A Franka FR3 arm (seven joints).
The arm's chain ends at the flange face. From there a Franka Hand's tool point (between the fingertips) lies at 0.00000 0.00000 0.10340 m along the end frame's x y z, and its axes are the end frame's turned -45 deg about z.
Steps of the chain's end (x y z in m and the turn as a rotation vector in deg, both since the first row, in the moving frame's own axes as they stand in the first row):
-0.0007 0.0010 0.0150 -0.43 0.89 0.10
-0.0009 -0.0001 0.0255 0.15 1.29 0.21
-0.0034 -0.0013 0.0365 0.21 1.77 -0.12
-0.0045 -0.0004 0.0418 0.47 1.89 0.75
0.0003 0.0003 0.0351 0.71 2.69 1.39
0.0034 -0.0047 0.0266 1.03 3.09 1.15
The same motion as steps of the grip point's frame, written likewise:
-0.0006 0.0019 0.0150 -0.93 0.33 0.10
0.0013 0.0008 0.0255 -0.81 1.02 0.21
0.0010 -0.0013 0.0364 -1.10 1.40 -0.12
0.0001 -0.0016 0.0417 -1.00 1.67 0.75
0.0043 0.0030 0.0350 -1.40 2.40 1.39
0.0110 0.0018 0.0264 -1.46 2.91 1.15

